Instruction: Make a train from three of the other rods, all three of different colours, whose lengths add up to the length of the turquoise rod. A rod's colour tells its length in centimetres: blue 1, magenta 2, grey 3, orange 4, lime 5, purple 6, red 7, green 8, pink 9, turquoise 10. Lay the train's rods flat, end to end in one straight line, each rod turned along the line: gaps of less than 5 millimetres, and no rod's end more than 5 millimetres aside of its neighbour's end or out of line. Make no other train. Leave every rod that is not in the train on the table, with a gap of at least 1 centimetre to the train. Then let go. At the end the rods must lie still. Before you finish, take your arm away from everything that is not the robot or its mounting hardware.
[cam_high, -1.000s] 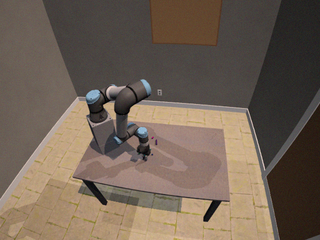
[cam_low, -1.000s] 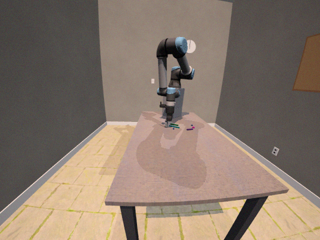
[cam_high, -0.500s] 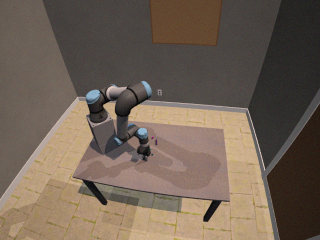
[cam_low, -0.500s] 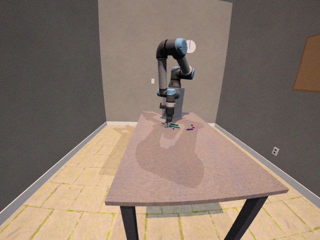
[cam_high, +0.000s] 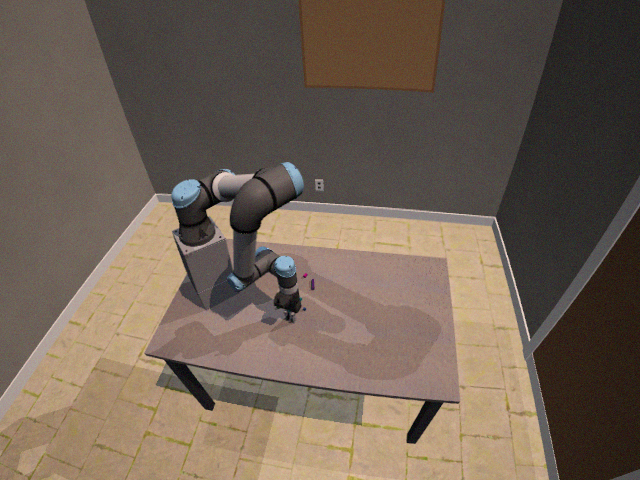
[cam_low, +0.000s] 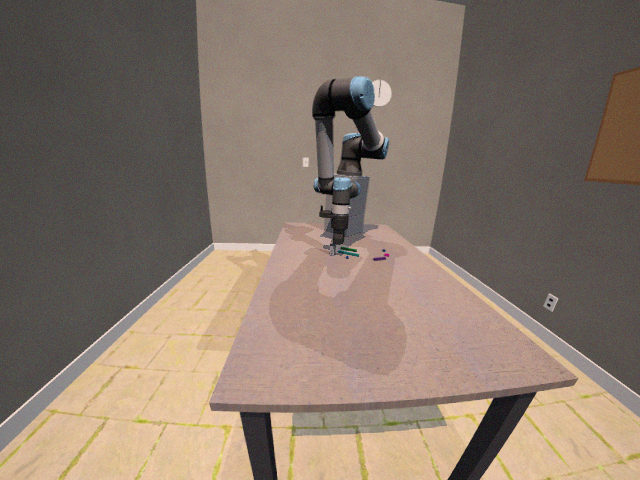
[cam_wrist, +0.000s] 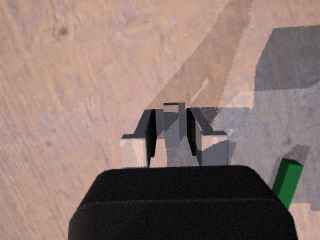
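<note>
Now: hand 10 mm above the grey rod. The rest, counted from my hand: purple rod 80 mm ahead, 200 mm to the left, 10 mm below; then green rod 50 mm behind, 90 mm to the left, 10 mm below; then turquoise rod 80 mm to the left, 10 mm below.
</note>
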